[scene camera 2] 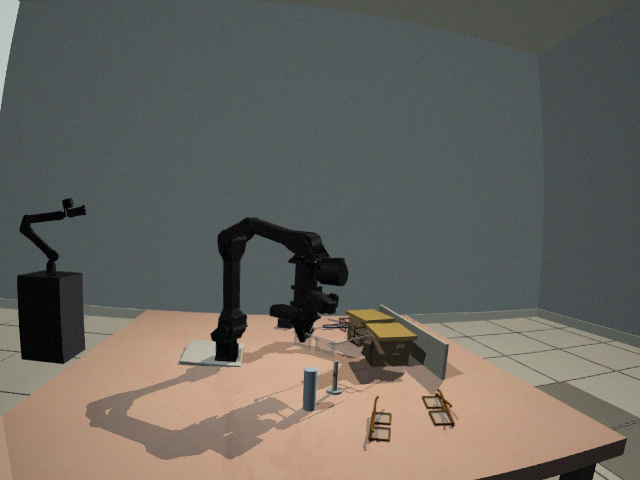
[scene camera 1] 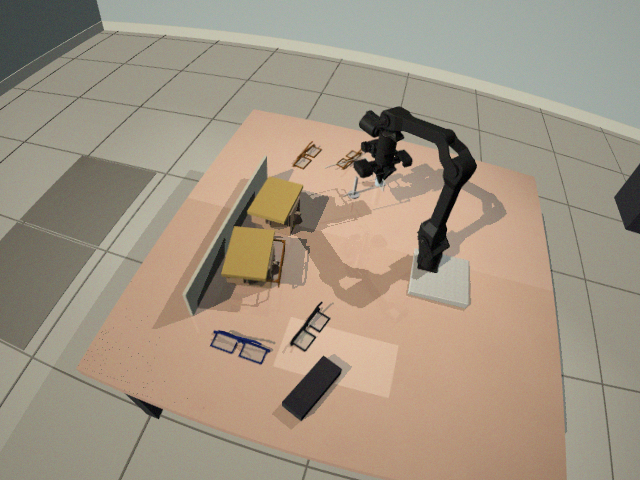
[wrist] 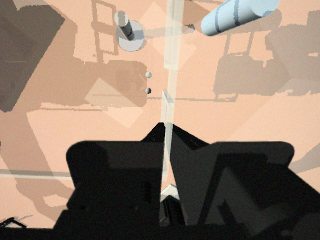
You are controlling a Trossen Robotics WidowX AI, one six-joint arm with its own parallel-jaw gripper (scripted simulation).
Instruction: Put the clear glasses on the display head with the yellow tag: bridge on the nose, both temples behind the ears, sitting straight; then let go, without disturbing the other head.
In view: the gripper [scene camera 2: 302, 342], a black box [scene camera 1: 299, 402], a grey panel [scene camera 1: 194, 292] and a display head [scene camera 1: 250, 261].
The gripper also shows in scene camera 1 [scene camera 1: 379, 182] and in the wrist view [wrist: 164, 127]. The grey panel is seen too in scene camera 2 [scene camera 2: 432, 352]. The wrist view misses the black box: it is out of frame.
